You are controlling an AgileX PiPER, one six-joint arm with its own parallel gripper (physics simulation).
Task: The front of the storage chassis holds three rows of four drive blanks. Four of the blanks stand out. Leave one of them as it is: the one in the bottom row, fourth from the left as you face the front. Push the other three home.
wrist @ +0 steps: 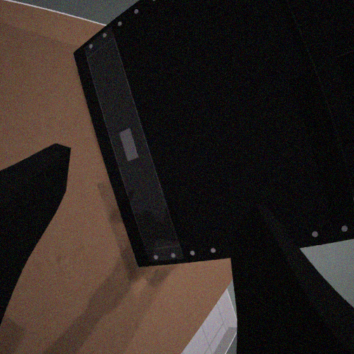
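Observation:
The storage chassis (200, 125) is a very dark box that fills the middle and right of the wrist view, tilted in the picture, with small light dots along its edges. A dark grey strip (112, 95) with a light grey rectangle (128, 144) runs down its left side. The drive blanks are too dark to tell apart, and I cannot tell which stand out. My gripper (157, 196) is open, with one dark finger at the left over the brown surface and the other at the lower right, overlapping the chassis in the picture. No object shows between the fingers apart from the chassis behind them.
A brown table top (40, 100) lies left of and below the chassis, with shadows of the arm on it. A pale panelled object (212, 320) shows at the bottom, past the table's edge. Grey-green background shows at the top left and lower right.

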